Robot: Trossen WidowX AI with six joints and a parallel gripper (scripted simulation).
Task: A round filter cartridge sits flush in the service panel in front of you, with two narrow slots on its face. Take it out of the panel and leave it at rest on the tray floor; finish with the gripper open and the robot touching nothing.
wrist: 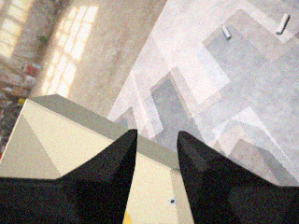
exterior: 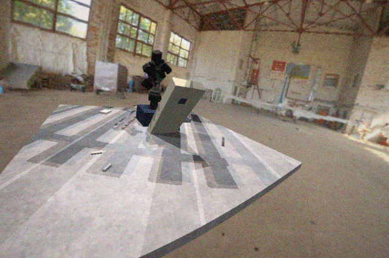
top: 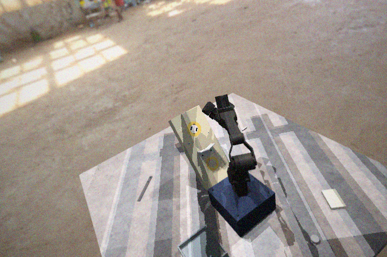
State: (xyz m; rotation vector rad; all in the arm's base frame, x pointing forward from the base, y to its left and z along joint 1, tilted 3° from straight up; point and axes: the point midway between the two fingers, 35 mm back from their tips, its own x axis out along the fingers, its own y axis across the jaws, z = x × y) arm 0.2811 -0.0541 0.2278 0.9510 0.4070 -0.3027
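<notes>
The round white filter cartridge lies 13 cm to the left of my gripper tip, 4 cm below it and 3 cm ahead of it. The rest, counted from my gripper tip: grey-blue tray (44 cm behind, 33 cm to the left, 29 cm below); cream service panel (12 cm to the left, 11 cm below, 2 cm behind).
</notes>
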